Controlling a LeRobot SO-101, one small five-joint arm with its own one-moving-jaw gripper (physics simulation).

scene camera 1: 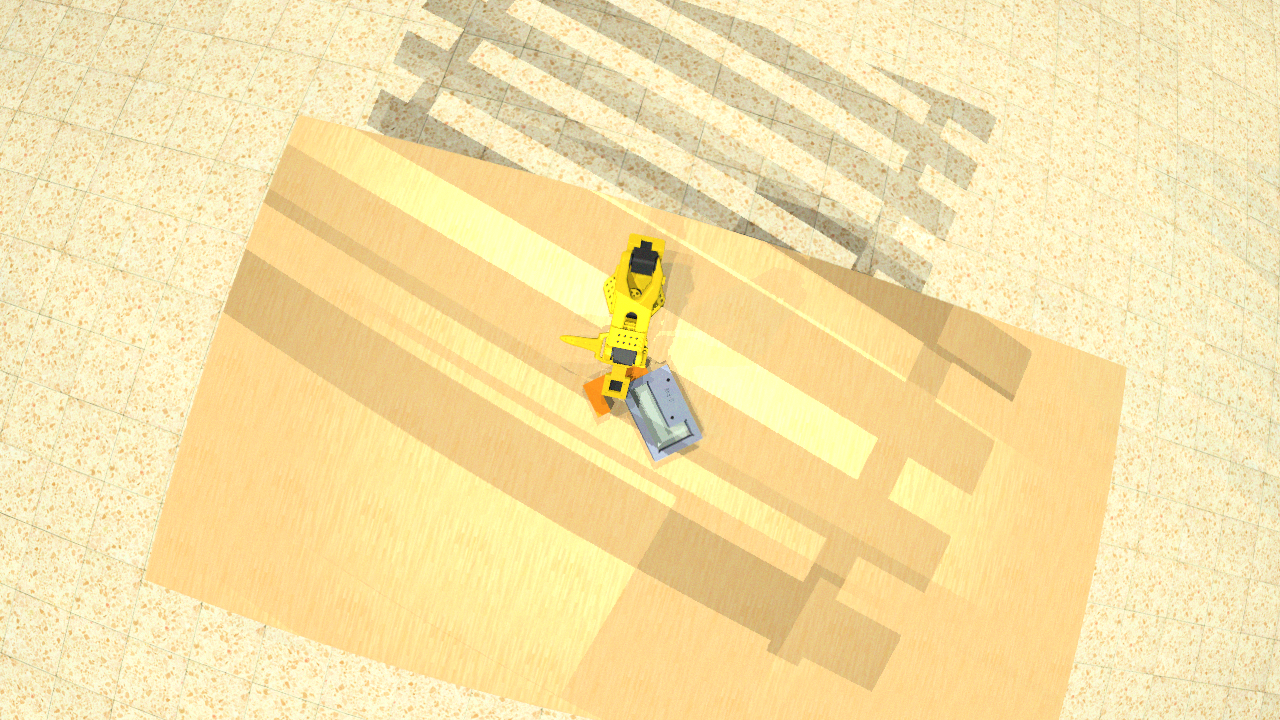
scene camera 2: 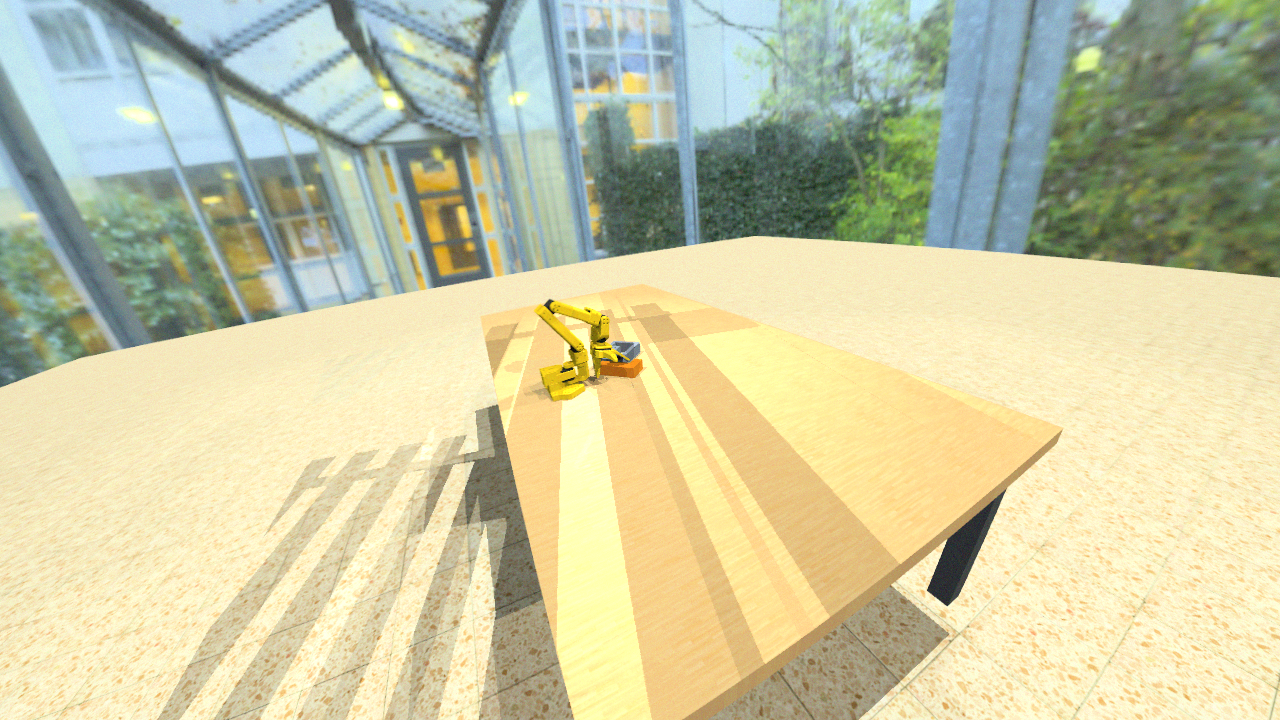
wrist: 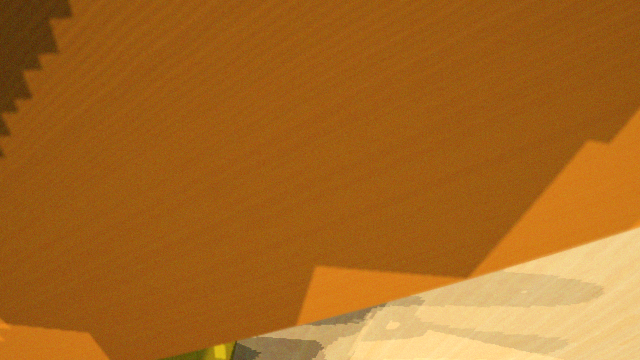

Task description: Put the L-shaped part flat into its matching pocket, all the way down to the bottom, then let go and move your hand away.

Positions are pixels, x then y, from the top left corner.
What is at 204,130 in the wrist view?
An orange L-shaped part.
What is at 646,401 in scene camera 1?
A grey pocket block.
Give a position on an orange L-shaped part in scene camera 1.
593,389
